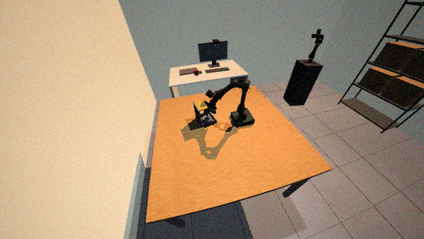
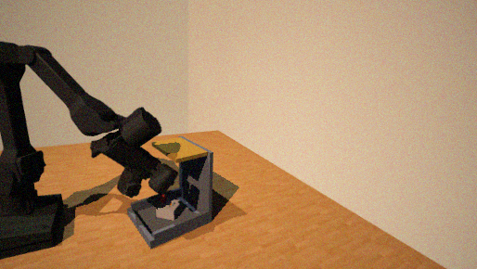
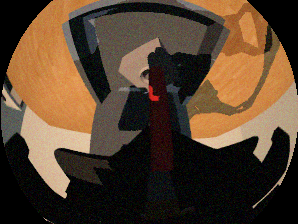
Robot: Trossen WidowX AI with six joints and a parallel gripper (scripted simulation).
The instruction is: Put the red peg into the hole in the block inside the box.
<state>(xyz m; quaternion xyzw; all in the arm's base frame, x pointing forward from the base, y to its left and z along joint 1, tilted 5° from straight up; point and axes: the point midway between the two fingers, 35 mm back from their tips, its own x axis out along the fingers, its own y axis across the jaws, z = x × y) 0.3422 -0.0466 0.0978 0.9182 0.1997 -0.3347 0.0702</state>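
The back wall is 60 mm ahead of my gripper tip, 10 mm to the left of it and 10 mm above it. Also, from my gripper tip: red peg: 30 mm behind, 10 mm to the right, 10 mm below; yellow roof: 20 mm ahead, 10 mm to the right, 100 mm above.
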